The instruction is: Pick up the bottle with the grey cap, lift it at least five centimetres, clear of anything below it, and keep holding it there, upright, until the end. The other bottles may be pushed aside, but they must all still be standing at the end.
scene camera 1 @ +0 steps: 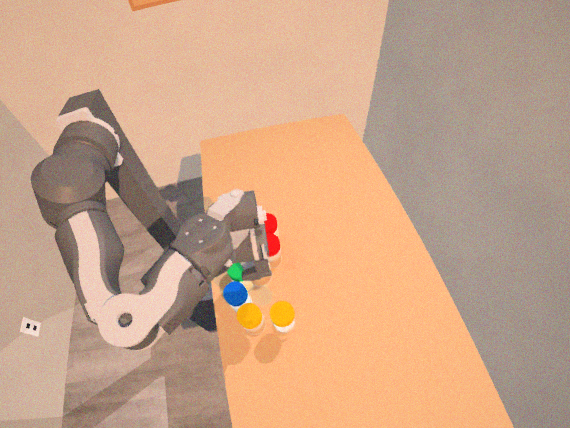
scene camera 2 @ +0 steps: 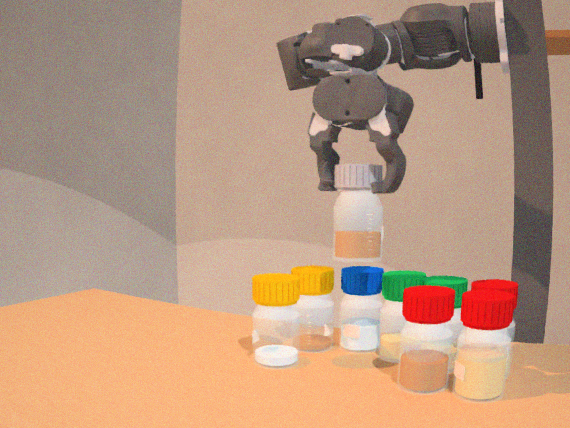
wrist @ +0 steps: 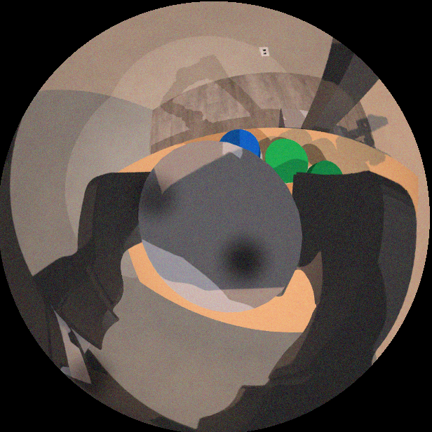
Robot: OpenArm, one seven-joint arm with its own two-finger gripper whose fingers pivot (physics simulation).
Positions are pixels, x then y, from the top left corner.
Labels:
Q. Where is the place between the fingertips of my gripper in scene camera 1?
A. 256, 262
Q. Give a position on a green-capped bottle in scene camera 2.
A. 459, 284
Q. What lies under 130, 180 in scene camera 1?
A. A dark post.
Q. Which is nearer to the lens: the yellow-capped bottle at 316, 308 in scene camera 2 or the grey-capped bottle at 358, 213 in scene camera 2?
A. The grey-capped bottle.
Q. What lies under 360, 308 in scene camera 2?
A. A blue-capped bottle.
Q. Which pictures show my gripper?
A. Scene camera 1, scene camera 2 and the wrist view: all of them.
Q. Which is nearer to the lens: the green-capped bottle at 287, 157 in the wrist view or the grey-capped bottle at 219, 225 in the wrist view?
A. The grey-capped bottle.

